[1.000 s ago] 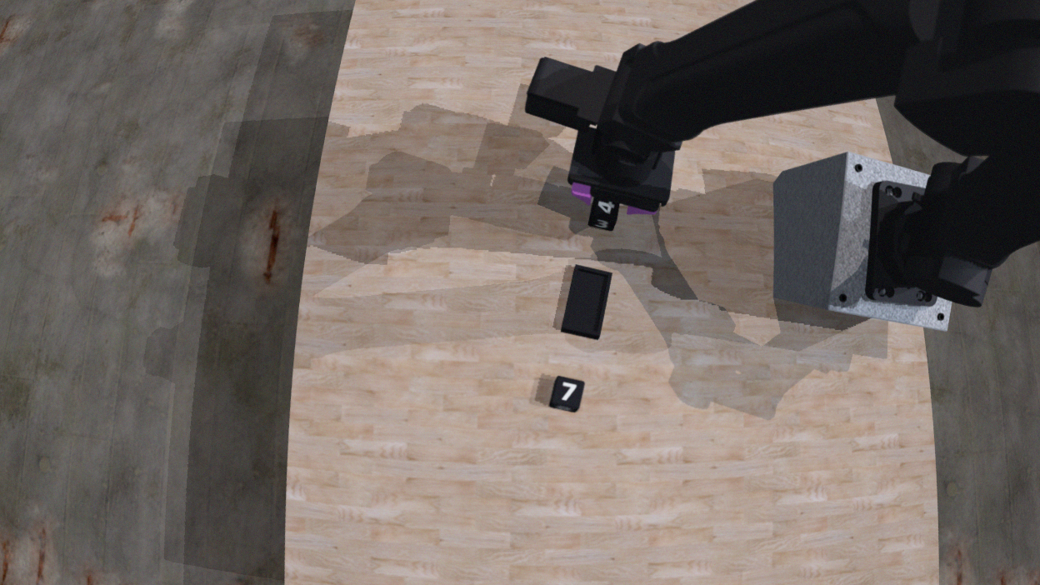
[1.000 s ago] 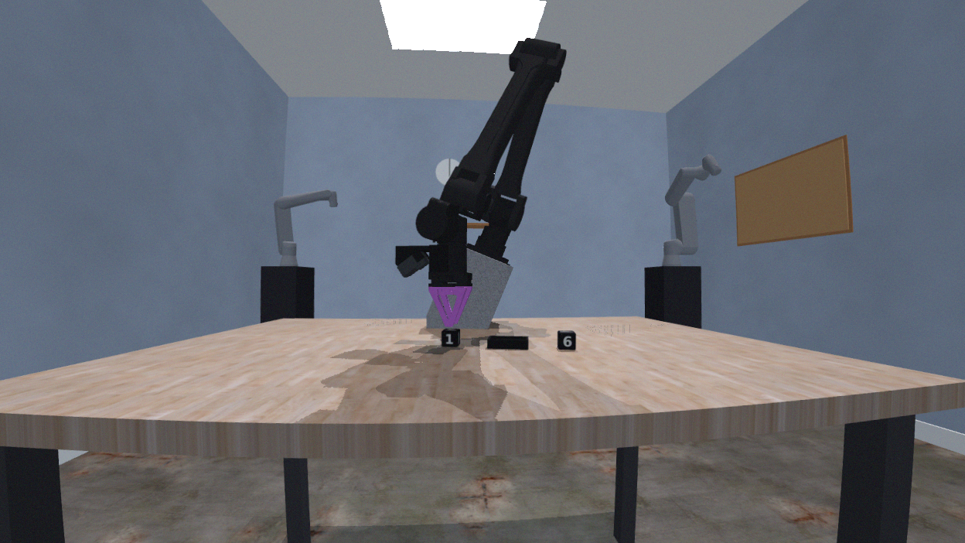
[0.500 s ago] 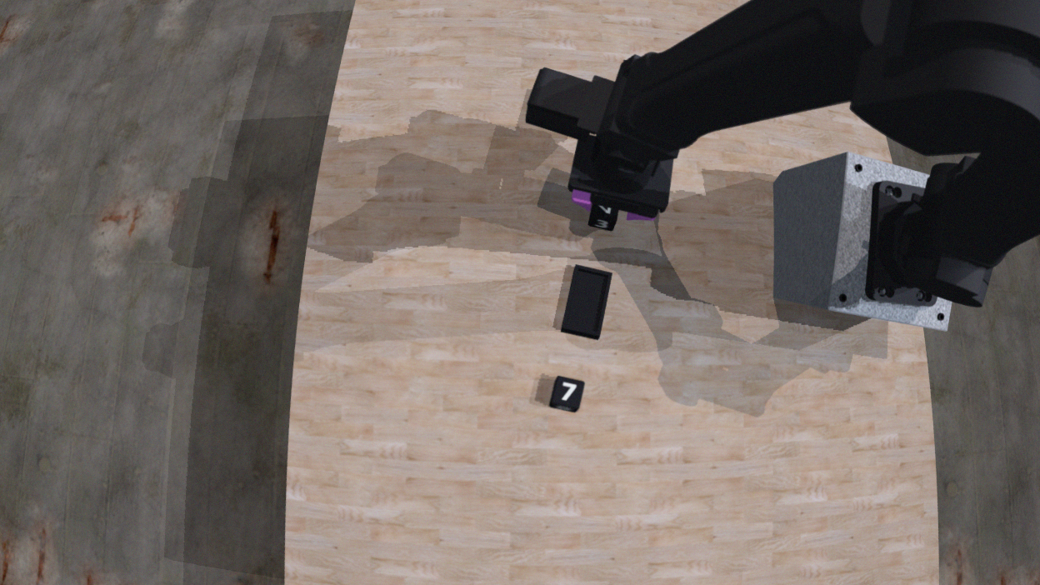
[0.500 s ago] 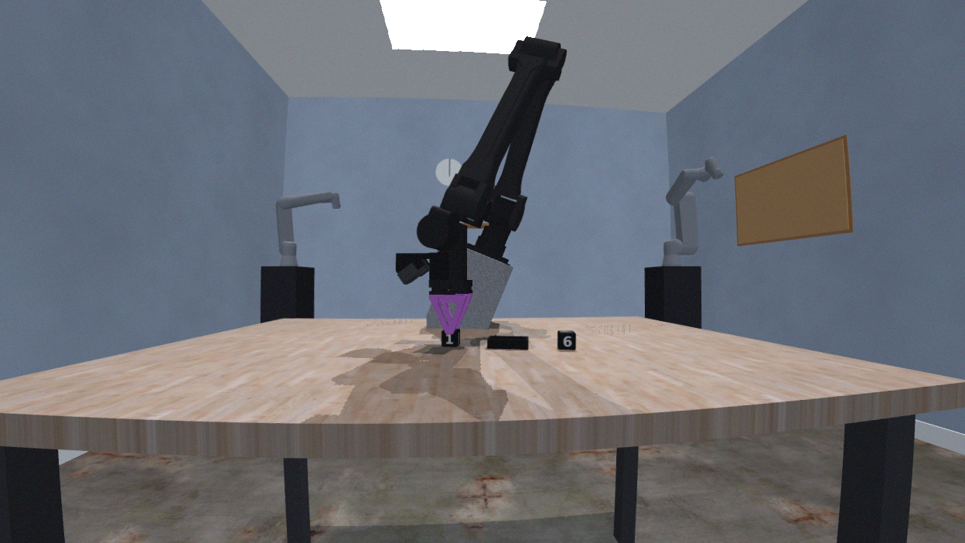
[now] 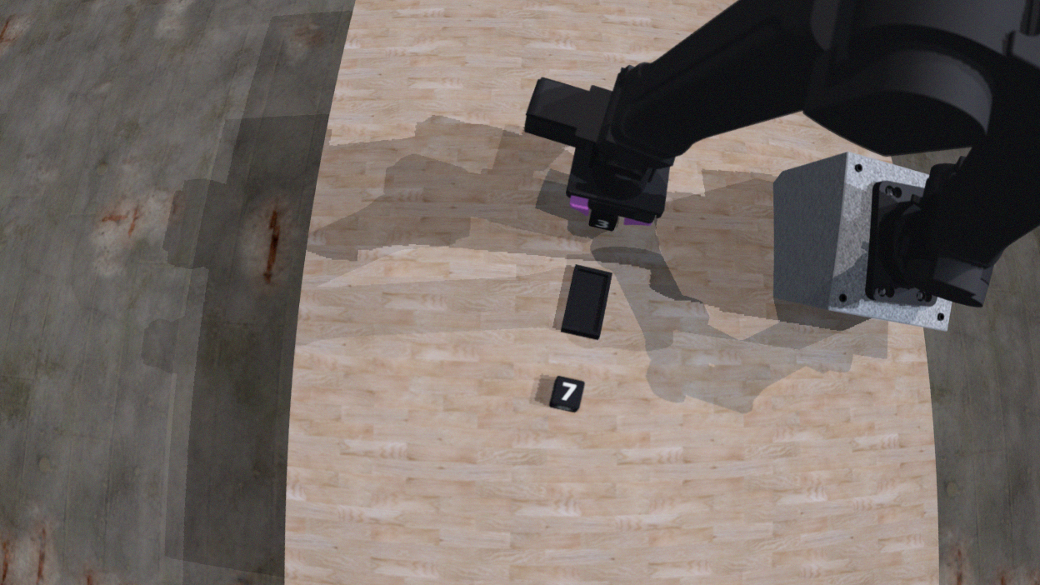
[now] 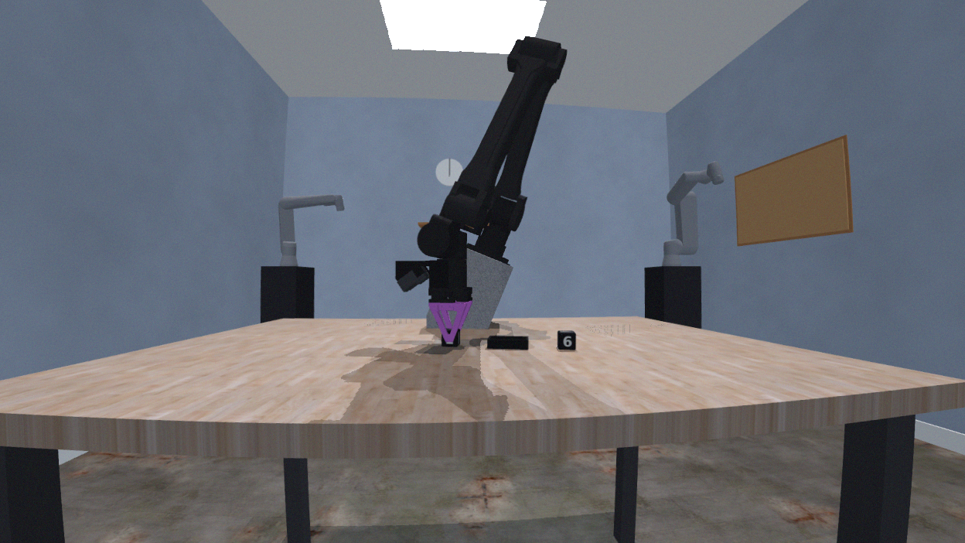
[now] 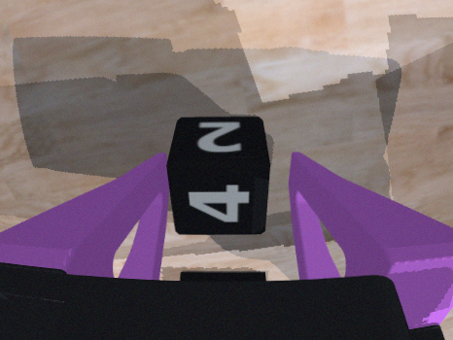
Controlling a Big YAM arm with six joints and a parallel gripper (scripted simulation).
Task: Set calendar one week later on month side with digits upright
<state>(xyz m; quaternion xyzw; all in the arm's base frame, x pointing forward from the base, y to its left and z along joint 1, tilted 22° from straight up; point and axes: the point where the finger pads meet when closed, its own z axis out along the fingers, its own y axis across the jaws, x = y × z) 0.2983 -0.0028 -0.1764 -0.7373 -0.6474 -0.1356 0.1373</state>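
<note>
The black tray lies 110 mm to the left of my hand, 20 mm ahead of it and 10 mm below it. Round my hand: black cube 210 mm to the left, 30 mm ahead.
</note>
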